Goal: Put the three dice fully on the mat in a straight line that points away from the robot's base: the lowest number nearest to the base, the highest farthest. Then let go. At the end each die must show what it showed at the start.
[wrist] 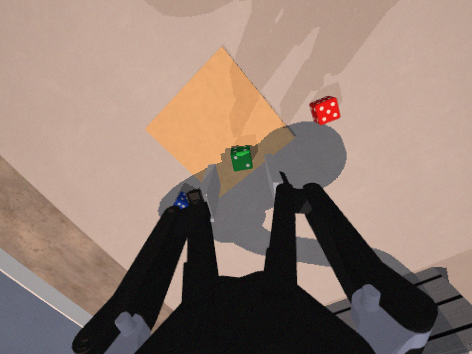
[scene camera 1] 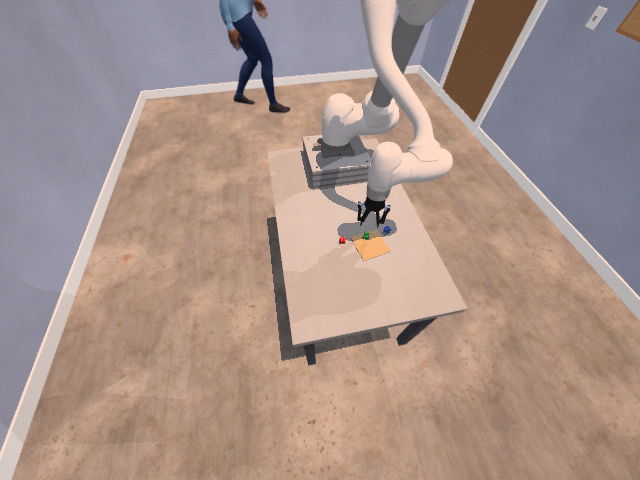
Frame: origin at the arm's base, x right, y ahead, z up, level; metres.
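Seen in the pictures: gripper, fingertip midpoint: (wrist: 241, 170) (scene camera 1: 367, 230); arm's base, link origin: (scene camera 1: 335, 147).
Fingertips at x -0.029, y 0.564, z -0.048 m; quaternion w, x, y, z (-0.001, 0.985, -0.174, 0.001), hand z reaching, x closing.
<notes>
Pixels of each thing's top centre, then the offset from my fingertips to it. Level surfaces: height alone.
- orange mat, top centre: (wrist: 219, 133) (scene camera 1: 370, 244) dx -0.011, dy +0.037, dz -0.063 m
- green die, top centre: (wrist: 241, 161) (scene camera 1: 366, 234) dx -0.002, dy -0.003, dz -0.038 m
- red die, top centre: (wrist: 328, 111) (scene camera 1: 342, 238) dx +0.115, dy -0.003, dz -0.042 m
- blue die, top centre: (wrist: 181, 209) (scene camera 1: 387, 228) dx -0.114, dy -0.023, dz -0.042 m
- table, surface height: dz -0.067 m
The orange mat (scene camera 1: 373, 249) (wrist: 210, 100) lies on the table. The green die (scene camera 1: 366, 235) (wrist: 241, 158) is on the mat near its base-side edge, in shadow; its upper face shows two pips. My gripper (scene camera 1: 370, 225) (wrist: 241, 170) is partly open, its fingers apart on either side of the green die in the wrist view, with nothing held. The red die (scene camera 1: 342, 240) (wrist: 325, 110) lies off the mat, to its left in the scene view, with five pips on top. The blue die (scene camera 1: 387, 229) (wrist: 181, 201) lies off the mat on the other side; a finger partly hides it in the wrist view.
The table (scene camera 1: 330, 322) carries the robot's base block (scene camera 1: 338, 176) at its far end. The arm's shadow falls across the dice area. A person (scene camera 1: 253, 46) stands on the floor beyond the table, near the back wall.
</notes>
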